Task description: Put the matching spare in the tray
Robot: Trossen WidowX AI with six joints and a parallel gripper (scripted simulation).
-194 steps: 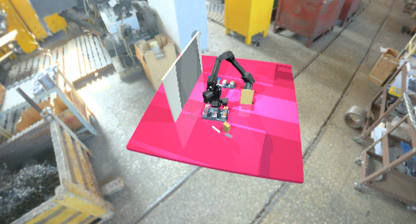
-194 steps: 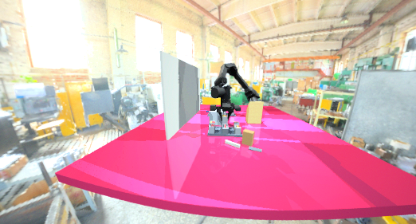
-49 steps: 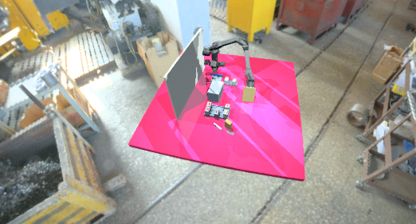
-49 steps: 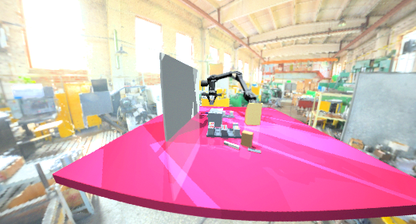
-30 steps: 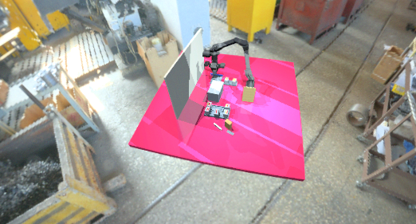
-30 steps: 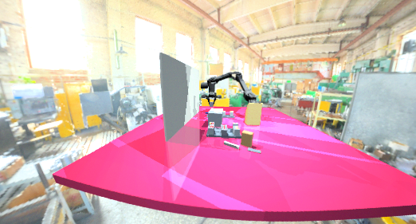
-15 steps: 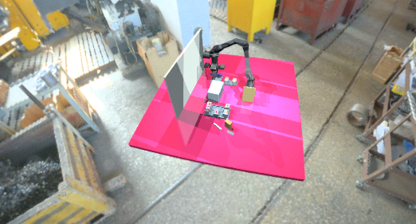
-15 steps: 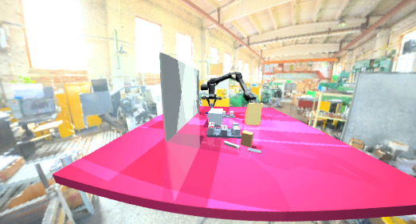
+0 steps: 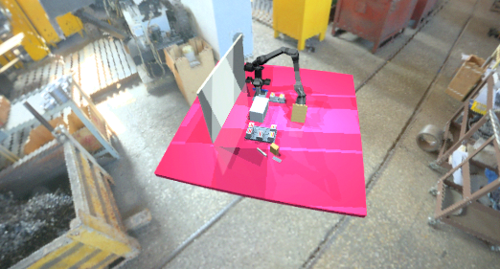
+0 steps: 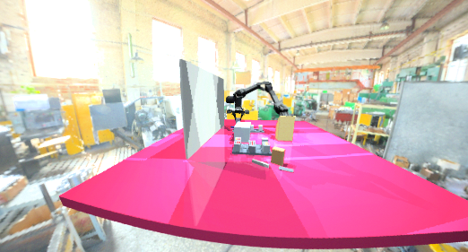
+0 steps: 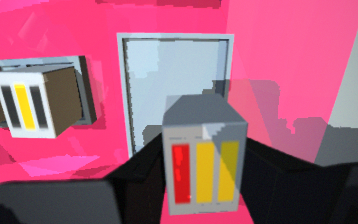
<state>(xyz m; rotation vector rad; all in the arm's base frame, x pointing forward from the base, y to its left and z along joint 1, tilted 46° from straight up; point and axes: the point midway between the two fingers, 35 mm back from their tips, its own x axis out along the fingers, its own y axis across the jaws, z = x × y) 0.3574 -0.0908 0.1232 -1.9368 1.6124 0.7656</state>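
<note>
Now: gripper tip 1 cm past the rimmed tray and 7 cm above it. The rest, counted from my gripper tip: grey rack (14 cm behind, 37 cm to the left, 6 cm below); then tall upright panel (16 cm ahead, 20 cm to the left, 15 cm above); then grey mounted unit (7 cm behind, 20 cm to the left, 2 cm below).
</note>
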